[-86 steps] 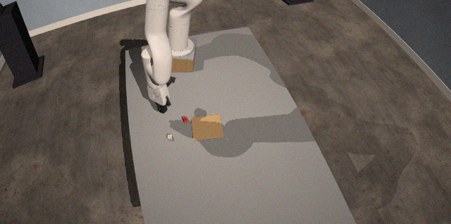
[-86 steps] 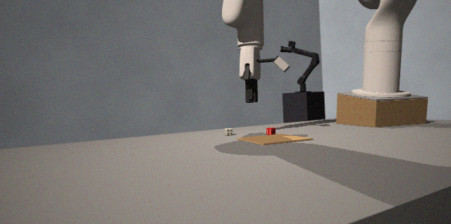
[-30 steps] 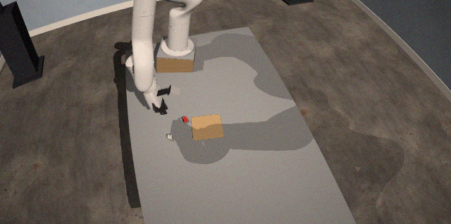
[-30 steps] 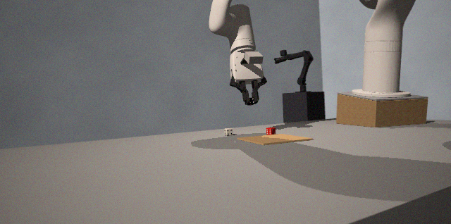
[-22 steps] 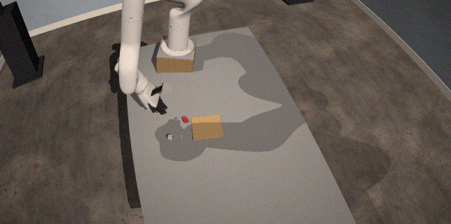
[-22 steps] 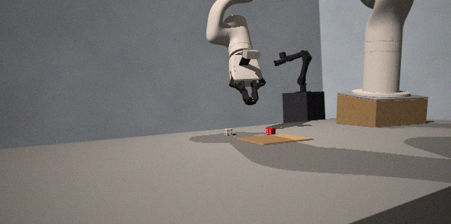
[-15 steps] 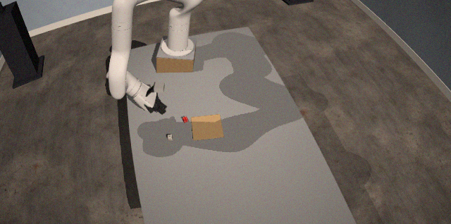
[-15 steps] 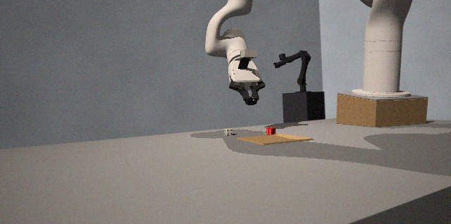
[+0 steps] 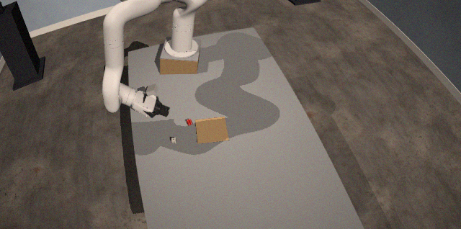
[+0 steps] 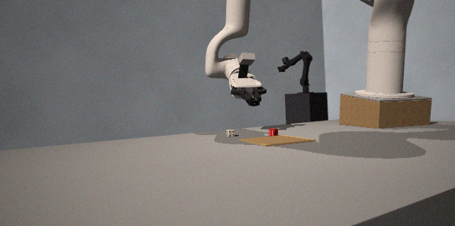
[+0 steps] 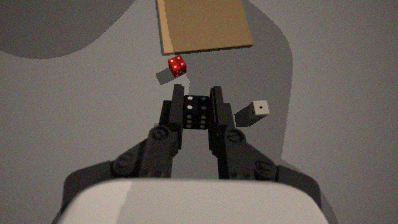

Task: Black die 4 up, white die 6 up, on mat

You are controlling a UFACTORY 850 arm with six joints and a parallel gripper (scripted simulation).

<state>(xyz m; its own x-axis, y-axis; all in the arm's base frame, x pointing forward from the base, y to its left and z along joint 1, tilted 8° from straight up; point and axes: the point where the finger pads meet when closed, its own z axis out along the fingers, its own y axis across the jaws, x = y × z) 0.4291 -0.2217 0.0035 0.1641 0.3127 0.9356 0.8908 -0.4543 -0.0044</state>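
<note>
Now: the white die 100 mm below my hand and 100 mm ahead of it. Round my hand: tan mat: 180 mm to the left, 110 mm below, 100 mm ahead; then red die: 100 mm to the left, 100 mm below, 20 mm ahead; then black die: 10 mm to the left, 10 mm below.
</note>
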